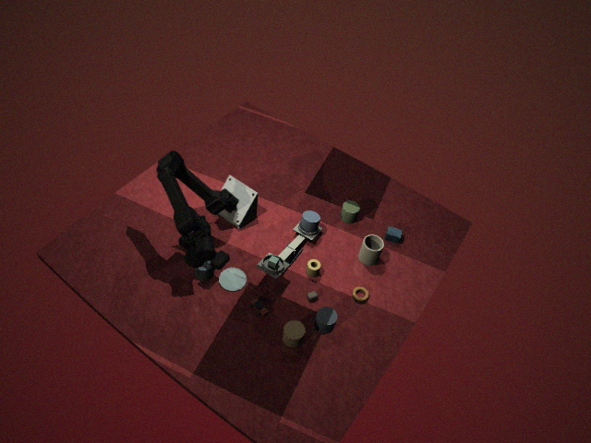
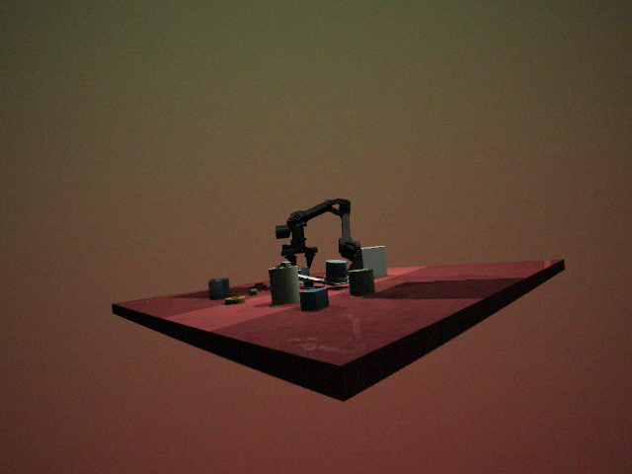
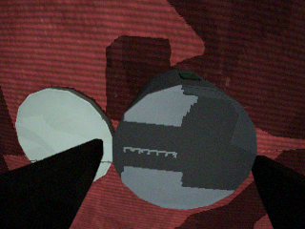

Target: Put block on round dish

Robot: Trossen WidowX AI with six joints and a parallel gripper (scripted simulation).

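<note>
Right now the pale blue round dish is 9 cm ahead of my gripper tip, 5 cm to the left of it and 5 cm below it. Round my gripper tip: dark green cylinder: 59 cm to the left, 21 cm ahead, 2 cm below; then tan cylinder: 40 cm ahead, 4 cm to the left, 2 cm below; then toy car: 25 cm ahead, 4 cm below, 3 cm to the left.
</note>
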